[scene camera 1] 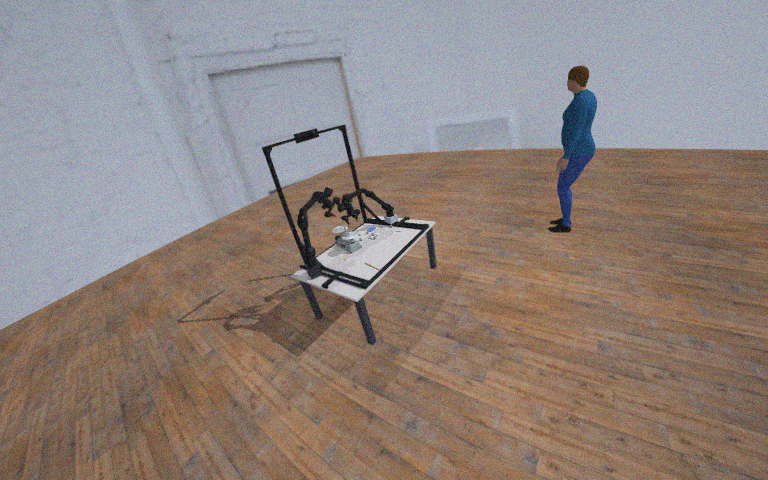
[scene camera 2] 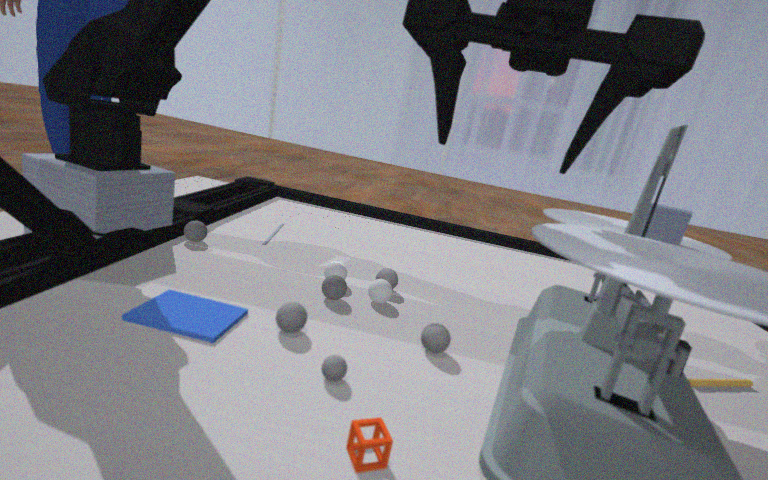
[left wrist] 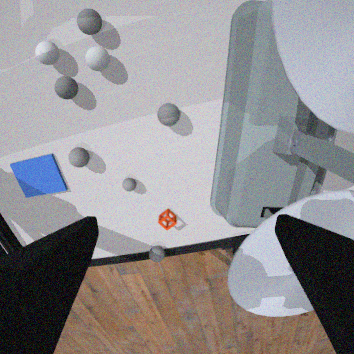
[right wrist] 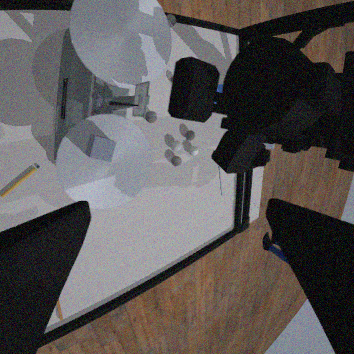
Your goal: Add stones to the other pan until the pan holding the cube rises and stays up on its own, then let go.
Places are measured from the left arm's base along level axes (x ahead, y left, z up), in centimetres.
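Pixels of known places: left gripper, fingertip midpoint: (scene camera 1: 352,222) (scene camera 2: 499,158) (left wrist: 188,224); right gripper, fingertip midpoint: (scene camera 1: 338,212) (right wrist: 179,208); left arm's base at its link origin: (scene camera 1: 390,215) (scene camera 2: 105,163); right arm's base at its link origin: (scene camera 1: 312,266).
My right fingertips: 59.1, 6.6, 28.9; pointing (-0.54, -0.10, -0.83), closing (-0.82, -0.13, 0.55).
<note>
Ahead of a thing's pixels: the offset from my right fingertips to its top centre, as dx, dy, dz. "*": to the spot under its first point.
A grey cube {-2.2, +0.1, -20.3} (scene camera 2: 672,224) (right wrist: 102,147) lies on one pan {* -1.7, +7.4, -23.2} (right wrist: 92,192) of the balance scale {-4.3, -6.7, -14.4} (scene camera 2: 538,430) (left wrist: 250,100). The other pan {-4.5, -16.1, -22.1} (scene camera 2: 707,283) (left wrist: 250,290) (right wrist: 117,30) shows no stones. Several round grey and white stones lie loose on the table, among them a grey stone {-17.7, -5.7, -34.9} (scene camera 2: 435,338) (left wrist: 168,114) (right wrist: 151,116) near the scale and a white stone {-26.0, +0.7, -34.9} (scene camera 2: 380,290) (left wrist: 97,58). My left gripper (scene camera 2: 502,156) (left wrist: 188,224) is open and empty, raised above the table beside the pans. My right gripper (right wrist: 179,208) is open and empty, raised, with the pans beyond its fingers.
A blue square {* -37.6, -16.0, -37.2} (scene camera 2: 186,316) (left wrist: 40,175) lies beside the stones. An orange open-frame cube {-17.8, -21.6, -35.7} (scene camera 2: 369,468) (left wrist: 167,220) stands near the scale. A yellow stick {+9.0, +9.0, -36.9} (scene camera 2: 722,383) (right wrist: 20,180) lies beyond the scale. The left arm (right wrist: 270,90) is close by in the right wrist view. A person (scene camera 1: 578,127) stands apart from the table.
</note>
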